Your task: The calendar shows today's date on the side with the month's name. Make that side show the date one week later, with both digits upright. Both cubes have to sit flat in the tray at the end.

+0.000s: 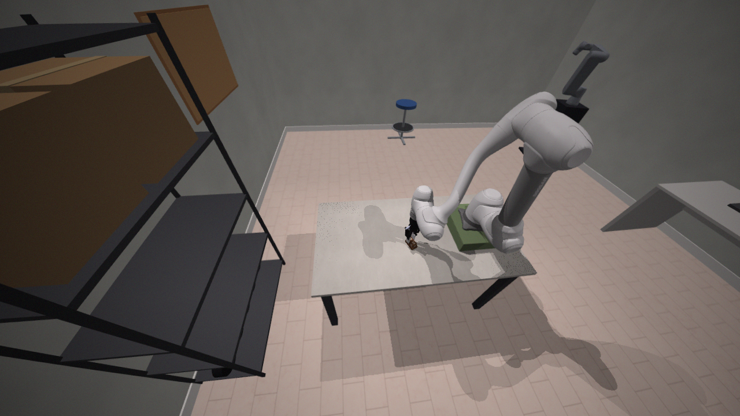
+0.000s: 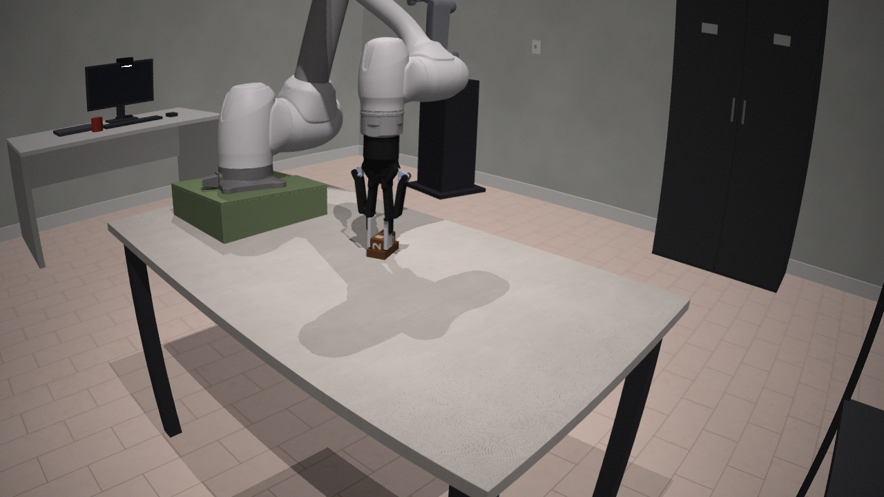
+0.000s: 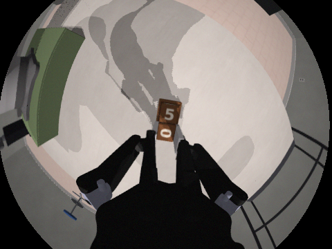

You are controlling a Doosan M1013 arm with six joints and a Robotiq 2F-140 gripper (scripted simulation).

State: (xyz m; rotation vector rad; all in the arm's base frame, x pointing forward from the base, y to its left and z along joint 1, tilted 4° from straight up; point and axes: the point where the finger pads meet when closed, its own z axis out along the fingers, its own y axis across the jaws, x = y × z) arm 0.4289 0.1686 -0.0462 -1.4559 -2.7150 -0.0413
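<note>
Now: the brown cube 3 cm to the left of my hand, 3 cm below it and 2 cm behind it. The rest, counted from my hand: brown tray 4 cm below, 1 cm to the left, 1 cm behind.
</note>
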